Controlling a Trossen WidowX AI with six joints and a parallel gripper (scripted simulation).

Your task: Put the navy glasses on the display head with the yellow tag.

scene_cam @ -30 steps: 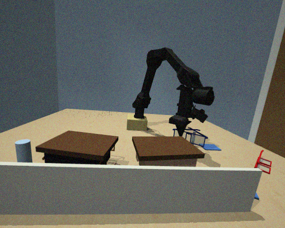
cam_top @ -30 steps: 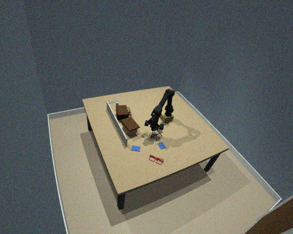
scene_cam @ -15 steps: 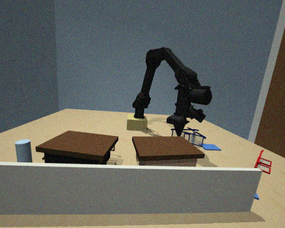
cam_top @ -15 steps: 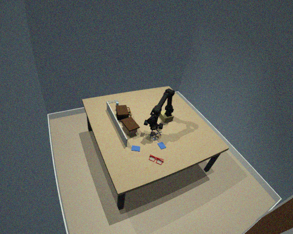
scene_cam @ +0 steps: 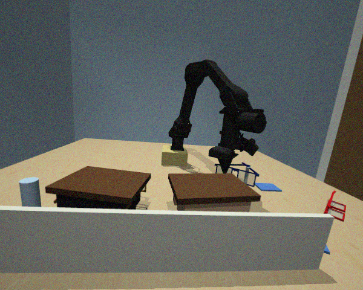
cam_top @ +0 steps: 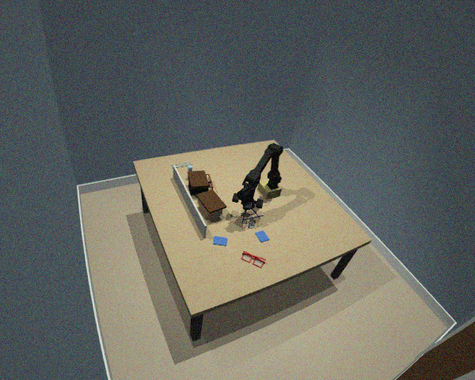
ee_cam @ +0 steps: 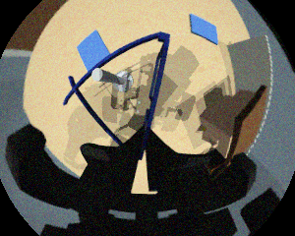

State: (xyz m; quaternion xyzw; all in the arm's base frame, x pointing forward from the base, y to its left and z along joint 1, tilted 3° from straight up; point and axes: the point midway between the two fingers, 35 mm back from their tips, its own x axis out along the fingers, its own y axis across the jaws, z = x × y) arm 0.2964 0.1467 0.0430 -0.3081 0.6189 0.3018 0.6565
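The small grey peg lies 80 mm to the left of my gripper tip and 40 mm below it. The rest, counted from my gripper tip: pale blue cylinder 200 mm ahead, 480 mm to the right, 10 mm below; then white wall 310 mm ahead, 220 mm to the right, 10 mm below.
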